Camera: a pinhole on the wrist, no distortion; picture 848 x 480 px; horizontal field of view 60.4 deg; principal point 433.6 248.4 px. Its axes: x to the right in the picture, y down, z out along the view. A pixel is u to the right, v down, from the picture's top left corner.
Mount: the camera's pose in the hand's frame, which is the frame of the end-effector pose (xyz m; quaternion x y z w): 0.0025 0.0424 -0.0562 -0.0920 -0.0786 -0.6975 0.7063
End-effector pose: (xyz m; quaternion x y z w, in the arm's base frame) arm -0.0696 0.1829 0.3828 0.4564 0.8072 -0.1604 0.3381
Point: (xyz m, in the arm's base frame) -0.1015 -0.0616 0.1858
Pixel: outside the picture
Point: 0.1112 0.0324 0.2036
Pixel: 565 154
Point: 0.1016 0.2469 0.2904
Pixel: 73 405
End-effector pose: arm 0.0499 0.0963 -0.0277 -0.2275 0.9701 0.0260 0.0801
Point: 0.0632 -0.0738 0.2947
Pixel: behind the camera
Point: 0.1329 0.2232 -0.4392
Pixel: 567 138
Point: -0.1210 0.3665 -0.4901
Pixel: 256 378
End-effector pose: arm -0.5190 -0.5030 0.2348 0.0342 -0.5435 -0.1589 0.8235
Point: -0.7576 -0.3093 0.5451
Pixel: 350 445
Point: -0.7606 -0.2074 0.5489
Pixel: 222 389
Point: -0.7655 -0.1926 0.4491
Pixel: 204 249
